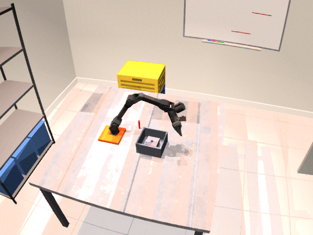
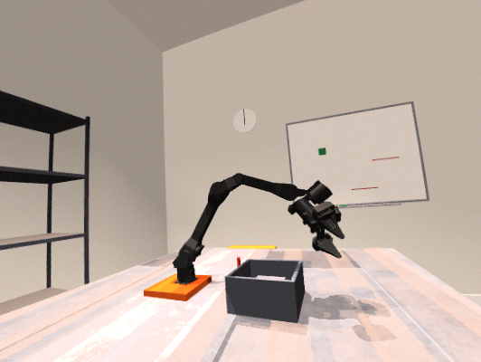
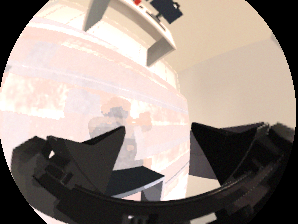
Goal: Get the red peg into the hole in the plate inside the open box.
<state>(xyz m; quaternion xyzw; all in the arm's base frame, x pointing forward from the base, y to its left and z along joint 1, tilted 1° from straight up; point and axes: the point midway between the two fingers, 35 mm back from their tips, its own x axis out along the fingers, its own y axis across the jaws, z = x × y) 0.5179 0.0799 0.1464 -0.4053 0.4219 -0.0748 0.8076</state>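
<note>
The red peg lies 400 mm behind my gripper tip, 110 mm below it and 90 mm to the left of it. Round my gripper tip: dark grey box: 210 mm behind, 130 mm below, 50 mm to the right; white plate: 210 mm behind, 110 mm below, 50 mm to the right.
</note>
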